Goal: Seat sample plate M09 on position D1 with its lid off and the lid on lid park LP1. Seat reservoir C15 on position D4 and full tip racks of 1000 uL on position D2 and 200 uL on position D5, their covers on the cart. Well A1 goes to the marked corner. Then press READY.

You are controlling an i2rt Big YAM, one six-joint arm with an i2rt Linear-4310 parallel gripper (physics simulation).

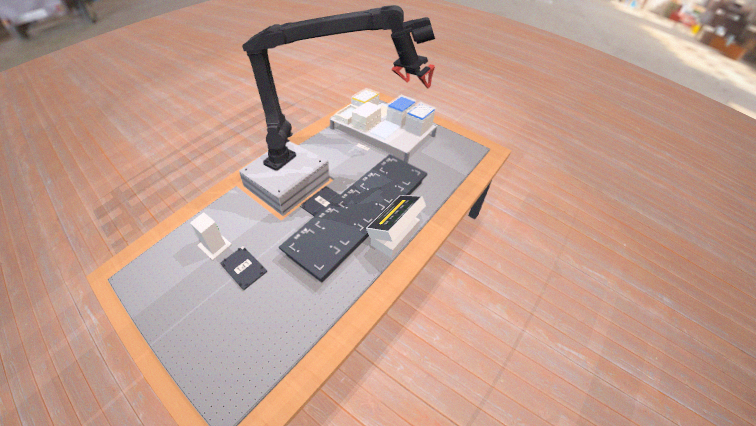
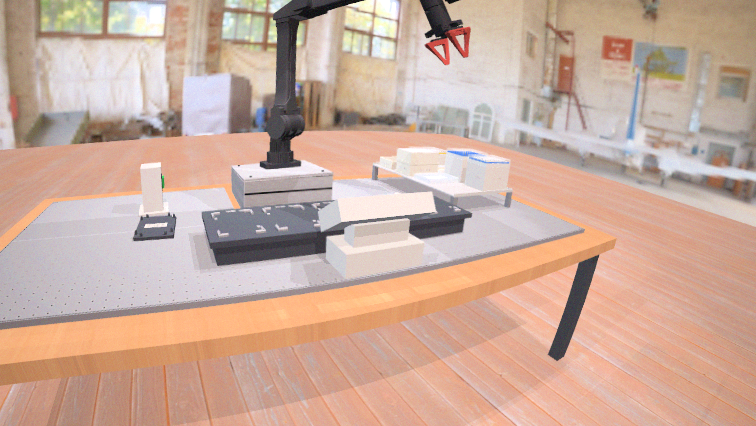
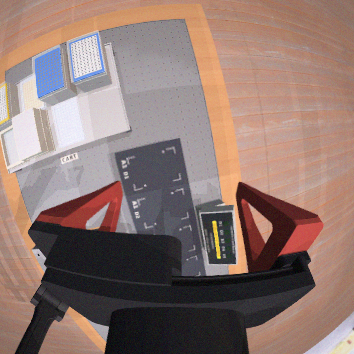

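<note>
My gripper is open and empty, high above the table on the cart side. The cart holds a solid-blue-topped rack, a white-topped rack with blue rim, a yellow-rimmed rack, a tall white box and a flat pale plate. Names M09 and C15 are unreadable. The dark deck shows bare corner brackets; D1 is its cart-side end.
A display on a white stand stands beside the deck. A white post with a green button stands behind a dark plate, seemingly labelled LP1. Another dark plate lies by the arm's base.
</note>
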